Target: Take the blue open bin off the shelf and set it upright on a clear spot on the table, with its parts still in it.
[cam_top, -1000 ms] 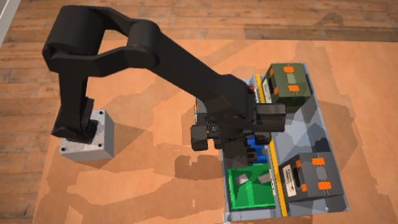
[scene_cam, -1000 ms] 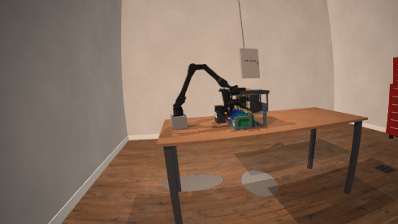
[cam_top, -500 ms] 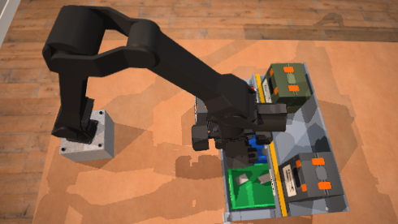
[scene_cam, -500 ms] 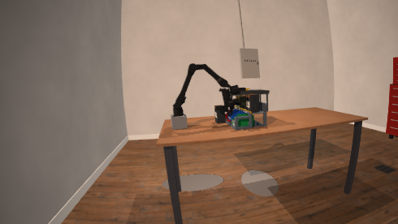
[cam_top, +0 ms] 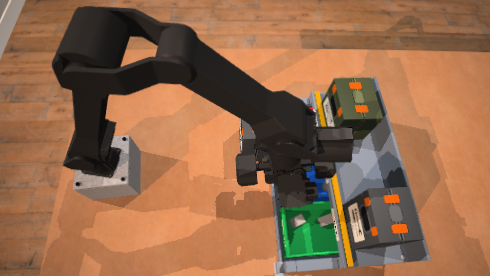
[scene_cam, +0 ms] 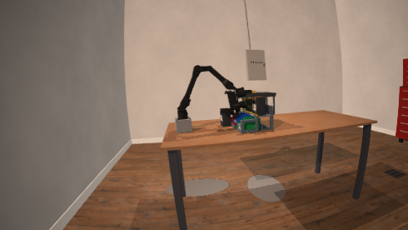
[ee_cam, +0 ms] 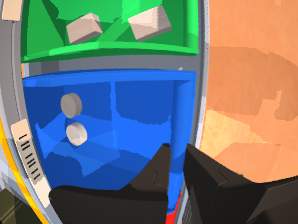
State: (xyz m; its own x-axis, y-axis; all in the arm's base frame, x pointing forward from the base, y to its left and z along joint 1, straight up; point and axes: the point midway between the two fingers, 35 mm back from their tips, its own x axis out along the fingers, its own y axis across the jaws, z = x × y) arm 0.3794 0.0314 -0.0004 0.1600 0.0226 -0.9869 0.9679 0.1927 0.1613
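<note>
Right now my hand is 70 mm short of the blue open bin, 30 mm above it and 10 mm to the right of it. Also, from my hand: red bin (120 mm to the left, 50 mm below, 40 mm ahead); then green bin (100 mm to the right, 80 mm ahead, 50 mm below); then yellow rail (90 mm ahead, 20 mm to the left, 20 mm above).
</note>
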